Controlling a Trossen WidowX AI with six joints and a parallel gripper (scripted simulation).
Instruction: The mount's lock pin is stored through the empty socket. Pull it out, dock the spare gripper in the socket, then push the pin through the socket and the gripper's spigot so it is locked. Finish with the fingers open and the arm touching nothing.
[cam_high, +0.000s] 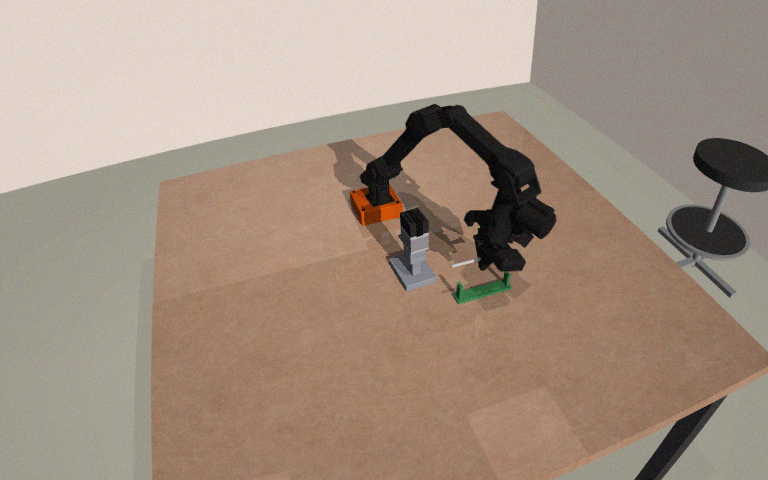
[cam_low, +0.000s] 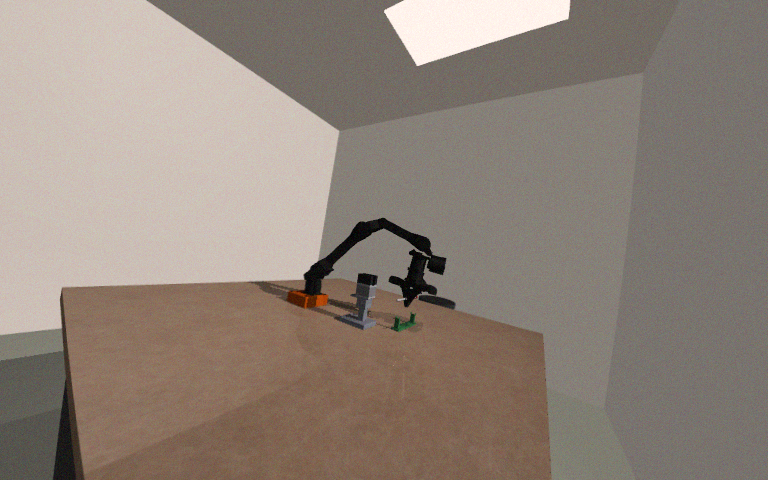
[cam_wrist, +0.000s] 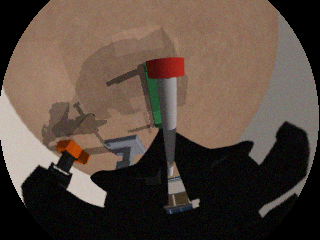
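My gripper tip is now 5 cm above the green cradle and 1 cm to the right of it. The rest, counted from my gripper tip: spare gripper 12 cm behind, 11 cm to the right, 5 cm above; then grey mount 13 cm behind, 11 cm to the right, 2 cm below.
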